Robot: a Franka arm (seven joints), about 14 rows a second.
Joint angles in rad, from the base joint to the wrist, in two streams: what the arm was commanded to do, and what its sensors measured. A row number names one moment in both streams.
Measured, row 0:
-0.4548 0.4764 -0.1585 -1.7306 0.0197 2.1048 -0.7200
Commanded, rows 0 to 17:
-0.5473 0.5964 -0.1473 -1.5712 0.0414 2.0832 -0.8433
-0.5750 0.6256 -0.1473 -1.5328 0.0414 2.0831 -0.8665
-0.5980 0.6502 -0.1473 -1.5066 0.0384 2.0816 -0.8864
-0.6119 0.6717 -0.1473 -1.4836 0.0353 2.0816 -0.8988
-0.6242 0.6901 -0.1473 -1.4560 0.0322 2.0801 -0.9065
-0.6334 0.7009 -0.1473 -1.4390 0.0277 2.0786 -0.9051
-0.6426 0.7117 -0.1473 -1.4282 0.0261 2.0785 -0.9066
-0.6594 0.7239 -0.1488 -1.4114 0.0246 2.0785 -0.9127
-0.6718 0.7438 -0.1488 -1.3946 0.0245 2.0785 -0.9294
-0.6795 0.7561 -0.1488 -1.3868 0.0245 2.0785 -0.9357
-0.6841 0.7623 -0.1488 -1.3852 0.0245 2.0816 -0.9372
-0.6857 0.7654 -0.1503 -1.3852 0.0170 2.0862 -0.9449
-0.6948 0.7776 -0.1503 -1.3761 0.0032 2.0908 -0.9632
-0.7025 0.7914 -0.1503 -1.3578 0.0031 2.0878 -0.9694
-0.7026 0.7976 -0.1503 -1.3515 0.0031 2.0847 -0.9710
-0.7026 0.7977 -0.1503 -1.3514 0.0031 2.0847 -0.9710
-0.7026 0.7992 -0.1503 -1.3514 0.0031 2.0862 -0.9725
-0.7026 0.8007 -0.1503 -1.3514 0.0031 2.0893 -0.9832
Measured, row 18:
-0.6909 0.7817 -0.1588 -1.3922 0.0120 2.1044 -0.9568
